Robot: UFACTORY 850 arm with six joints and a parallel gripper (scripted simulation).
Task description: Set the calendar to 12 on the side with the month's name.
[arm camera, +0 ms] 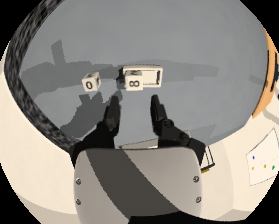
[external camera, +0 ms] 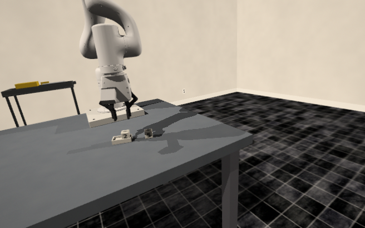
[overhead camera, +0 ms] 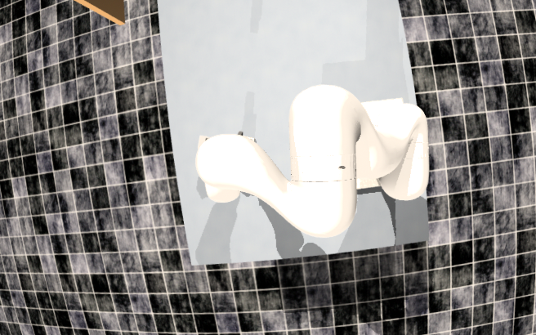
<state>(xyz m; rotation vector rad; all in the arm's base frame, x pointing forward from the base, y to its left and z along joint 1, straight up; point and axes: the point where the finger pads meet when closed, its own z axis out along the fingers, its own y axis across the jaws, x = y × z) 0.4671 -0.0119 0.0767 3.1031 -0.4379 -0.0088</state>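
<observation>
My gripper is now 10 cm above the calendar tray and 1 cm to the left of it.
</observation>
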